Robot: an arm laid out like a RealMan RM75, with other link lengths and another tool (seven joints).
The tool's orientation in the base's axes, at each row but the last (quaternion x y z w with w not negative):
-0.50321 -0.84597 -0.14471 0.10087
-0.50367 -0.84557 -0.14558 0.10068
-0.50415 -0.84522 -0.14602 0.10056
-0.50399 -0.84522 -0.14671 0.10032
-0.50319 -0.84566 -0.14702 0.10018
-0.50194 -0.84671 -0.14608 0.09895
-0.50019 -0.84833 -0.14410 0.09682
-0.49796 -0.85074 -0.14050 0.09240
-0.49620 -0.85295 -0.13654 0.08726
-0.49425 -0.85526 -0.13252 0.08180
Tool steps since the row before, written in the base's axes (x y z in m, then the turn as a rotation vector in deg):
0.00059 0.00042 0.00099 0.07 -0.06 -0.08
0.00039 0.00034 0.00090 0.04 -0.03 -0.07
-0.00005 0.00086 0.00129 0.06 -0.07 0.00
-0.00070 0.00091 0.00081 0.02 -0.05 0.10
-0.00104 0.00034 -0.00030 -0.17 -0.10 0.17
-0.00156 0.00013 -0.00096 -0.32 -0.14 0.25
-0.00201 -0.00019 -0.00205 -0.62 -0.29 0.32
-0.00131 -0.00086 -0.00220 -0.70 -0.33 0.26
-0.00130 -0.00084 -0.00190 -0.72 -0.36 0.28
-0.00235 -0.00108 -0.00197 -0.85 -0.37 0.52
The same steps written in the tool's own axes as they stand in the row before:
0.00038 0.00085 -0.00080 -0.11 0.02 0.05
0.00038 0.00063 -0.00073 -0.07 0.01 0.05
0.00114 0.00053 -0.00091 -0.09 0.02 -0.03
0.00134 -0.00009 -0.00043 -0.02 0.01 -0.11
0.00068 -0.00081 0.00042 0.05 -0.17 -0.19
0.00055 -0.00145 0.00098 0.12 -0.31 -0.28
0.00018 -0.00215 0.00190 0.16 -0.63 -0.39
-0.00072 -0.00187 0.00181 0.15 -0.73 -0.34
-0.00059 -0.00180 0.00155 0.14 -0.75 -0.37
-0.00025 -0.00284 0.00156 0.26 -0.84 -0.60

